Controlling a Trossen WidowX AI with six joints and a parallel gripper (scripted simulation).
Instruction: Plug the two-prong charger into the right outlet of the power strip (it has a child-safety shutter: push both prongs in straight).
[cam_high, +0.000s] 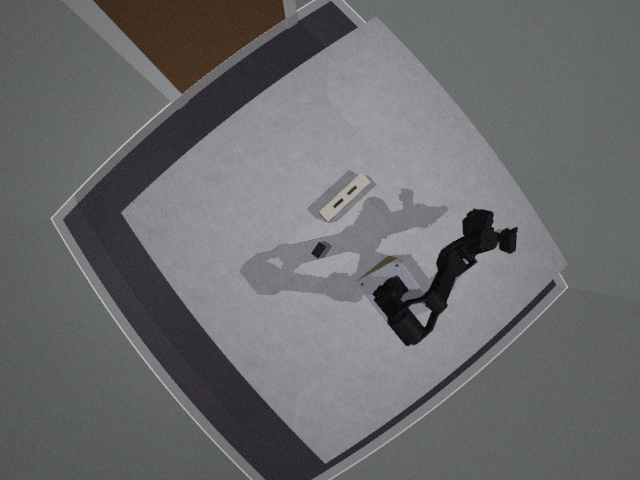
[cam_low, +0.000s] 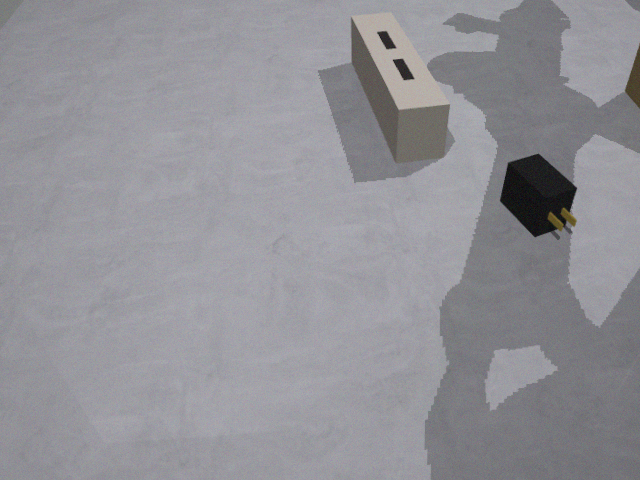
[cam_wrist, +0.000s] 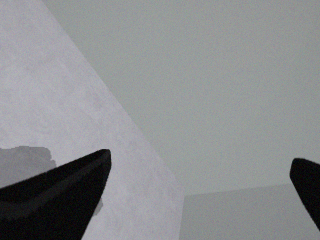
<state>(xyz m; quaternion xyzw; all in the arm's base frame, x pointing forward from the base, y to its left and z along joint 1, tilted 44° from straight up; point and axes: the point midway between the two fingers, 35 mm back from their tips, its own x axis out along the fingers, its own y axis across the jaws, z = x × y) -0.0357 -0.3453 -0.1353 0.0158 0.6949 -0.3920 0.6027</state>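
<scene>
Right now my gripper tip is 290 mm short of the two-prong charger, 510 mm to the right of it and 220 mm above it.
</scene>
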